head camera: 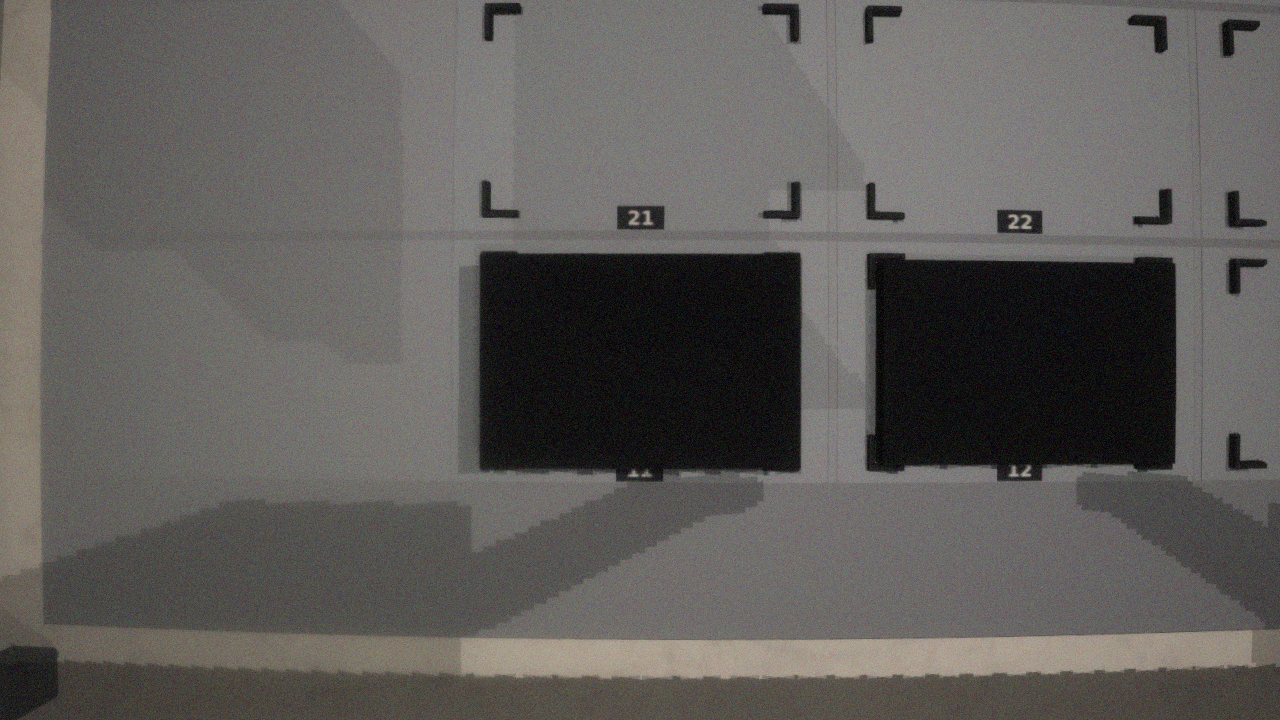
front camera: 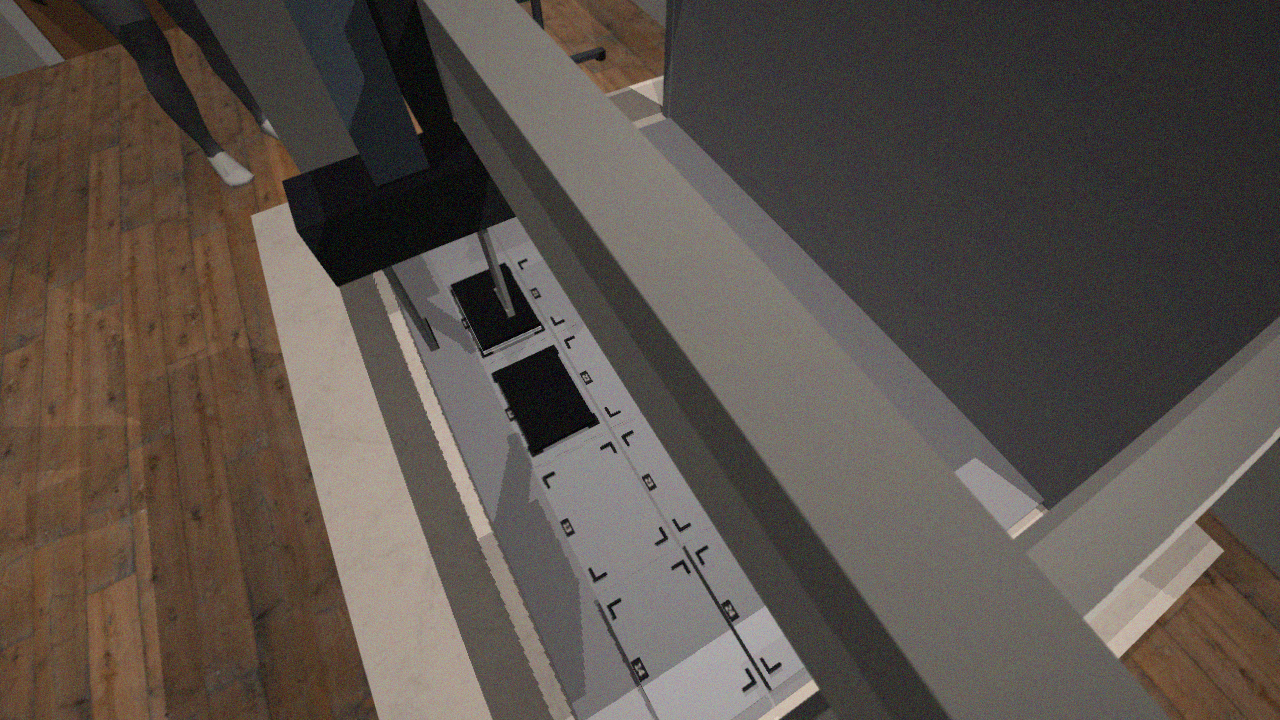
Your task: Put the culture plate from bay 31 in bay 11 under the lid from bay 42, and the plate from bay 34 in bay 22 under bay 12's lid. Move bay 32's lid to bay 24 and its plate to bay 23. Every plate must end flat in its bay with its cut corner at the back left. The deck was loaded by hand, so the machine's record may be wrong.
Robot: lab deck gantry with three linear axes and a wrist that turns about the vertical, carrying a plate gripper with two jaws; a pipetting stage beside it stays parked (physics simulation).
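Where they show: gripper, between the fingertips: (front camera: 468, 320); robot's base, origin of its link: (head camera: 489, 461) (front camera: 453, 291).
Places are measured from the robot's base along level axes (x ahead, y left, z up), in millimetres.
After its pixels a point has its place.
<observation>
My gripper (front camera: 472, 330) {z 160, x 195, y -2 mm} hangs over bay 11 with its two jaws wide apart and nothing between them. A black lid (front camera: 494, 307) {z 16, x 72, y 41 mm} (head camera: 640, 360) {z 16, x 64, y 43 mm} covers bay 11; a thin light edge shows beneath it in the front view. A second black, lid-like slab (front camera: 544, 399) {z 8, x 235, y 42 mm} (head camera: 1025, 362) {z 8, x 225, y 43 mm} lies flat in bay 12; what is beneath it is hidden. The cut corners cannot be made out. Bays 21 and 22 show bare corner marks in the head view, and bays 23 and 24 hold no plate or lid in the front view. Bays 31, 32, 34 and 42 are hidden behind the beam.
The long grey gantry beam (front camera: 716, 295) crosses the front view and hides the back rows. The gripper's black housing (front camera: 402, 210) {z 340, x 225, y -13 mm} hangs at the upper left. A large dark panel (front camera: 966, 223) {z 215, x 380, y 500 mm} stands at the right. The deck's pale border (head camera: 805, 656) {z -10, x 139, y -89 mm} runs along the front.
</observation>
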